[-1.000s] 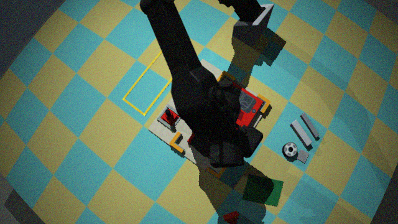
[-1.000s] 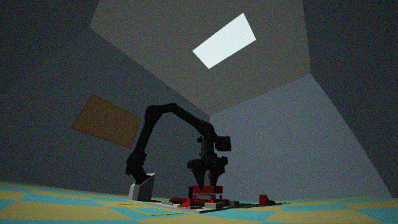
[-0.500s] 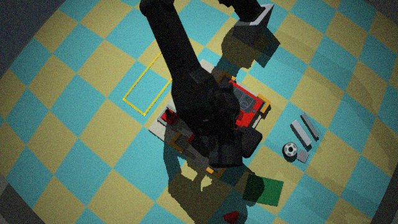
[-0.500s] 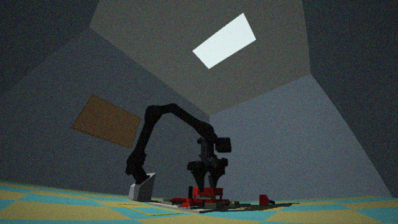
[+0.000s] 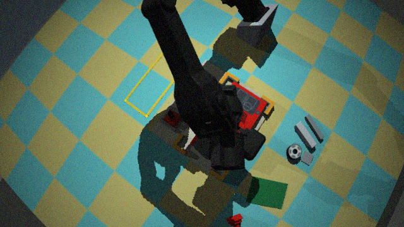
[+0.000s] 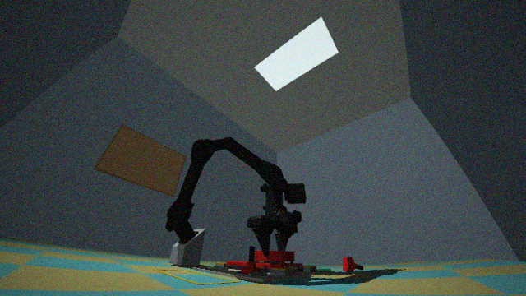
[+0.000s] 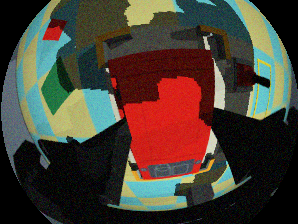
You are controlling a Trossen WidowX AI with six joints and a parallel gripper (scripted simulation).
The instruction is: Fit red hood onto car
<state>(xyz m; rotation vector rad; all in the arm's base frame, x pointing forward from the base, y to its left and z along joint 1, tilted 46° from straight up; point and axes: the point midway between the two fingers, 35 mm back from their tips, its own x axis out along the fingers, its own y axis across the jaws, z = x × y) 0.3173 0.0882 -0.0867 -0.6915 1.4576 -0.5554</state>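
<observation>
My gripper tip is 10 mm below the red hood. Also, from my gripper tip: grey engine block: 20 mm below; jig: 20 mm behind, 30 mm to the right, 30 mm below.
</observation>
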